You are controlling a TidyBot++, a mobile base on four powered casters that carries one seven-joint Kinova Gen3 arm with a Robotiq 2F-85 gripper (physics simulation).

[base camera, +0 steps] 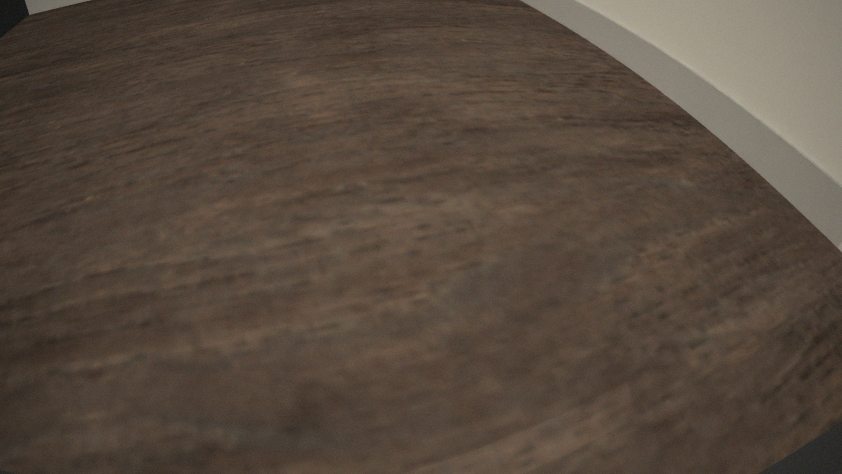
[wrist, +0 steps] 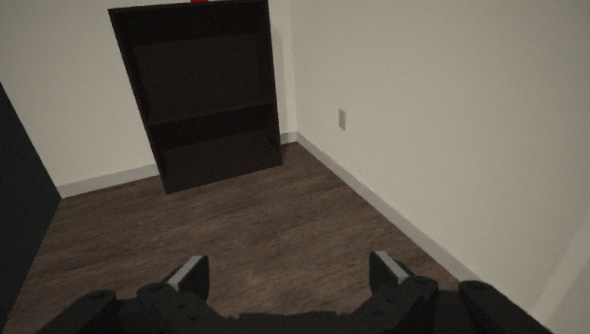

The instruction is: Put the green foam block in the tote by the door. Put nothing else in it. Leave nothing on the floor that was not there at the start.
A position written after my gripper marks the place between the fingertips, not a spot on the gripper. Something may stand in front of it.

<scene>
In view: my gripper (wrist: 289, 271) and a dark bookshelf (wrist: 170, 60).
</scene>
